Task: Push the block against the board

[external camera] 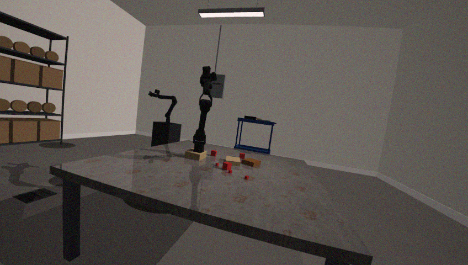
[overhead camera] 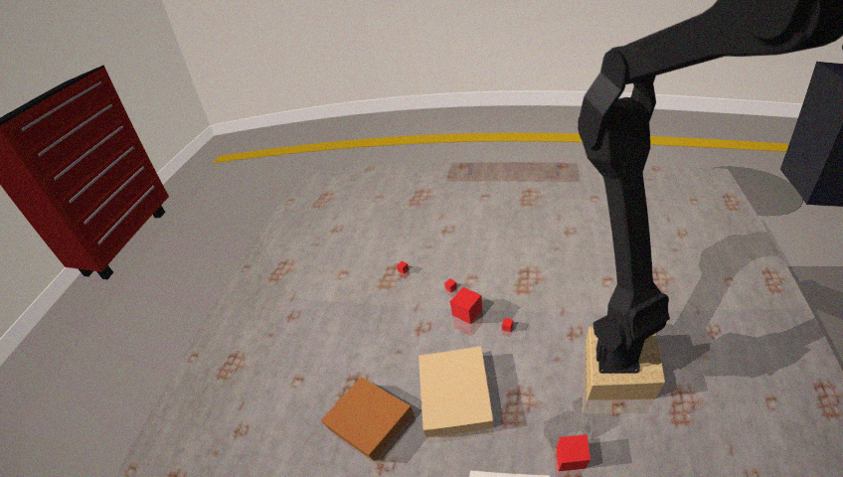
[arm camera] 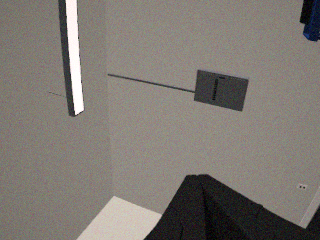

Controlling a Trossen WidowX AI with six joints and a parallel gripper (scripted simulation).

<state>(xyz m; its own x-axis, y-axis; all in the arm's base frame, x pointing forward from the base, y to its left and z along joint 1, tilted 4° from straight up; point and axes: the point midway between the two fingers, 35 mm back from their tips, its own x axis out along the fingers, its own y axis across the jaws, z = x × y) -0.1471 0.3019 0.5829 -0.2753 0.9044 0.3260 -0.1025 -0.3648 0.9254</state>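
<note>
Right now the light tan board is 380 mm ahead of my gripper tip, 230 mm to the right of it and 650 mm below it. From my gripper tip the other things lie so: orange-brown square block 510 mm ahead, 160 mm to the right, 650 mm below.
</note>
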